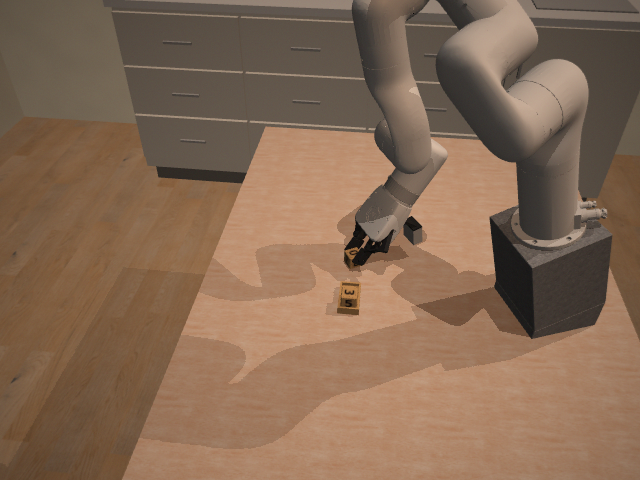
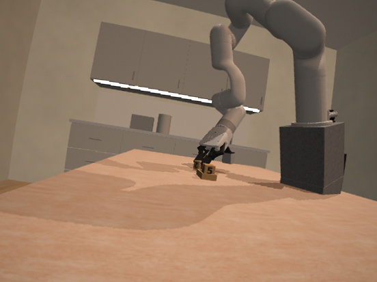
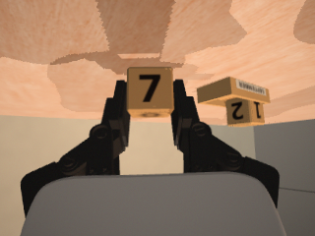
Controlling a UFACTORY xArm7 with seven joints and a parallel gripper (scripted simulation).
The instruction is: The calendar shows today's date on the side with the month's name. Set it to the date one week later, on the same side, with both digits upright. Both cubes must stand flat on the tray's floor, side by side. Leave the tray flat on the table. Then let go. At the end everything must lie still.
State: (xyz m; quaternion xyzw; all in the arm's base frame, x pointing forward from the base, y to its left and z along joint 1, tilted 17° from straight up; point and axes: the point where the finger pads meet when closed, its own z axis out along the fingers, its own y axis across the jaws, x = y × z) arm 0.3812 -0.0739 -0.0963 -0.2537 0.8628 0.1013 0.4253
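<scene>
Right now the wooden cube is 20 mm below my hand, 10 mm to the left of it and 10 mm ahead of it.
</scene>
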